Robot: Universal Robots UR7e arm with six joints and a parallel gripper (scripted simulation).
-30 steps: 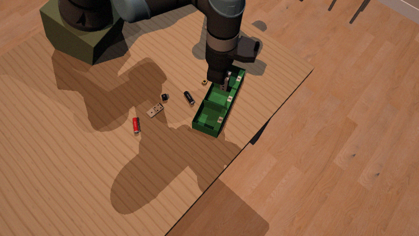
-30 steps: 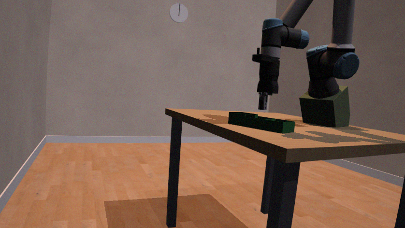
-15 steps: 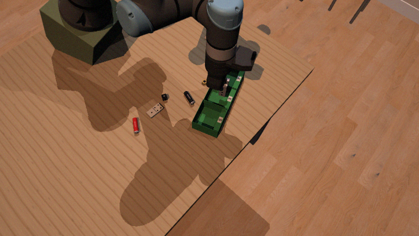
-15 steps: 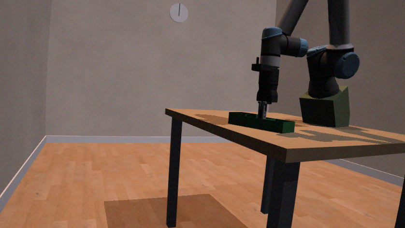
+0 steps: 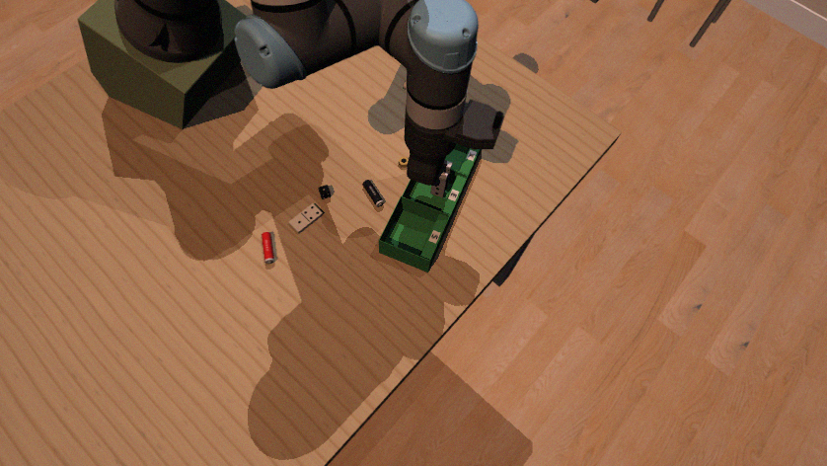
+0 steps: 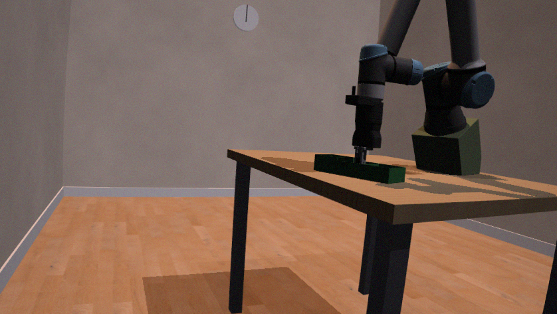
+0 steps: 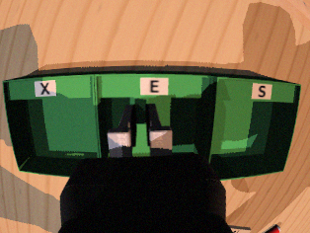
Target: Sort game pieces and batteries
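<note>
My gripper is now 1 cm to the left of the green three-compartment bin and 1 cm above it. From my hand the other things lie so: brass nut 8 cm behind, 3 cm below, 1 cm to the left; then black battery 8 cm behind, 7 cm to the right, 3 cm below; then black die 14 cm behind, 13 cm to the right, 3 cm below.
</note>
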